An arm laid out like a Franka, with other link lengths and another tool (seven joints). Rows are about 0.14 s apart.
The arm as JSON. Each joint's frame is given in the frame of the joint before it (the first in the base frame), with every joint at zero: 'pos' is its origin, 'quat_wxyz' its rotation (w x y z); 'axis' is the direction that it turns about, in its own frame. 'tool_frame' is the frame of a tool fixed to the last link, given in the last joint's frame.
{
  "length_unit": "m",
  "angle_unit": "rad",
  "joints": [
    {
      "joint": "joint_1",
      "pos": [
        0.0,
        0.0,
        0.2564
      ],
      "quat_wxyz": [
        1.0,
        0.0,
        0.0,
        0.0
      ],
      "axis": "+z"
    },
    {
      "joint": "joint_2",
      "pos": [
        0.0,
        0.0,
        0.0
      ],
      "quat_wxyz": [
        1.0,
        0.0,
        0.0,
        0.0
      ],
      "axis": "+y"
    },
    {
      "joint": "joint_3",
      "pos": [
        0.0,
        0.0,
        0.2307
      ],
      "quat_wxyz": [
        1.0,
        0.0,
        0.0,
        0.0
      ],
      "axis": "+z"
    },
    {
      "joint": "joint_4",
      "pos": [
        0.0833,
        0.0,
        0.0
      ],
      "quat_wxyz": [
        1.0,
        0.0,
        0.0,
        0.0
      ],
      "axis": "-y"
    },
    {
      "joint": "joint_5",
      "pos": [
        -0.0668,
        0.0,
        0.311
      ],
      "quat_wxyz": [
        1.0,
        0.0,
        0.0,
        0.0
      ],
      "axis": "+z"
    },
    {
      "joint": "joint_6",
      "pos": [
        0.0,
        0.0,
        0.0
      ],
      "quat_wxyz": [
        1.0,
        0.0,
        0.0,
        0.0
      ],
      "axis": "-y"
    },
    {
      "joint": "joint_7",
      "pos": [
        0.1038,
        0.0,
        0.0
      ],
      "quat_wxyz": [
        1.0,
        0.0,
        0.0,
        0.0
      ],
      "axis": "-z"
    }
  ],
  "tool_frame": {
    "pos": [
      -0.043,
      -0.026,
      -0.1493
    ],
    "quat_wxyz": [
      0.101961,
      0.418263,
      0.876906,
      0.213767
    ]
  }
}
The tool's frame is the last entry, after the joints.
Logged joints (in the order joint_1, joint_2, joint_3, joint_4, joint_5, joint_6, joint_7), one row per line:
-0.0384, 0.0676, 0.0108, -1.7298, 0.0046, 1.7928, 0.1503
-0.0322, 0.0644, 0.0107, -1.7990, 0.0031, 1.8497, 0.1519
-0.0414, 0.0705, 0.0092, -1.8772, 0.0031, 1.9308, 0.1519
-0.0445, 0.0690, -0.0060, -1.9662, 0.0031, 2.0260, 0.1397
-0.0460, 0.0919, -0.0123, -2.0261, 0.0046, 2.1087, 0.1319
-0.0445, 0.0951, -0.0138, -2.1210, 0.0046, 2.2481, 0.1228
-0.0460, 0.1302, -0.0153, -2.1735, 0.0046, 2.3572, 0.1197
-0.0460, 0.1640, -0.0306, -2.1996, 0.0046, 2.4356, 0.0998
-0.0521, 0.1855, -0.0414, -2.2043, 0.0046, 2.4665, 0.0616
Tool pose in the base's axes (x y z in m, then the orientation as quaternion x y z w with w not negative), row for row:
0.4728, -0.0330, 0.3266, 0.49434, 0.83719, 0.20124, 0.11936
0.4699, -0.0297, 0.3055, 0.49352, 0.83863, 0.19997, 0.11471
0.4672, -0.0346, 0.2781, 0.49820, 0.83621, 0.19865, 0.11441
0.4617, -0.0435, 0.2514, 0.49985, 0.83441, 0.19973, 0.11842
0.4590, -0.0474, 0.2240, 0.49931, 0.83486, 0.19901, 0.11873
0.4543, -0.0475, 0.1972, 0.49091, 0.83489, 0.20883, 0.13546
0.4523, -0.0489, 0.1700, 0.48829, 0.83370, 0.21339, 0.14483
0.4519, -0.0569, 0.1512, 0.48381, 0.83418, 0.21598, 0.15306
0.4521, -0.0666, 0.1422, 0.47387, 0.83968, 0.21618, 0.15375
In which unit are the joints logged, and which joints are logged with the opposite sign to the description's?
The joints are logged in radians. Opposite sign: joint_5.
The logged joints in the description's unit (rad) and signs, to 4 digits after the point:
-0.0384, 0.0676, 0.0108, -1.7298, -0.0046, 1.7928, 0.1503
-0.0322, 0.0644, 0.0107, -1.7990, -0.0031, 1.8497, 0.1519
-0.0414, 0.0705, 0.0092, -1.8772, -0.0031, 1.9308, 0.1519
-0.0445, 0.0690, -0.0060, -1.9662, -0.0031, 2.0260, 0.1397
-0.0460, 0.0919, -0.0123, -2.0261, -0.0046, 2.1087, 0.1319
-0.0445, 0.0951, -0.0138, -2.1210, -0.0046, 2.2481, 0.1228
-0.0460, 0.1302, -0.0153, -2.1735, -0.0046, 2.3572, 0.1197
-0.0460, 0.1640, -0.0306, -2.1996, -0.0046, 2.4356, 0.0998
-0.0521, 0.1855, -0.0414, -2.2043, -0.0046, 2.4665, 0.0616

